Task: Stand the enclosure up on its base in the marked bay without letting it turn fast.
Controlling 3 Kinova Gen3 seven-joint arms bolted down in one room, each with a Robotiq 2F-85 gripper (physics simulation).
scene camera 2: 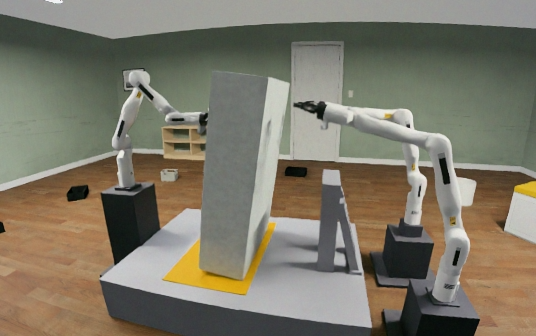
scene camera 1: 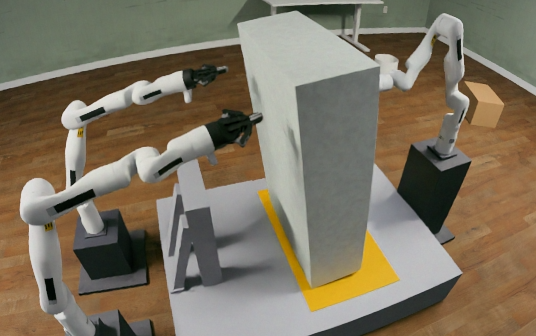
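Observation:
The grey enclosure [scene camera 1: 335,165] [scene camera 2: 232,175] stands nearly upright on the yellow marked bay [scene camera 1: 377,272] [scene camera 2: 187,272], its top leaning slightly toward the paired arms. In scene camera 1, the near left gripper [scene camera 1: 256,118] overlaps the enclosure's edge; in scene camera 2 this gripper [scene camera 2: 297,105] is a small gap from it. Its fingers look together and empty. The far left gripper [scene camera 1: 223,69] in scene camera 1 also looks shut and is apart from the enclosure. The lone arm's gripper [scene camera 2: 204,120] is at the opposite side in scene camera 2; its fingertips are hidden.
A grey angled support [scene camera 1: 205,245] [scene camera 2: 327,225] stands on the platform [scene camera 1: 240,300] [scene camera 2: 300,300], between the enclosure and the paired arms. Dark pedestals [scene camera 1: 432,185] [scene camera 2: 130,215] carry the arms. A cardboard box [scene camera 1: 484,106] is behind the lone arm in scene camera 1.

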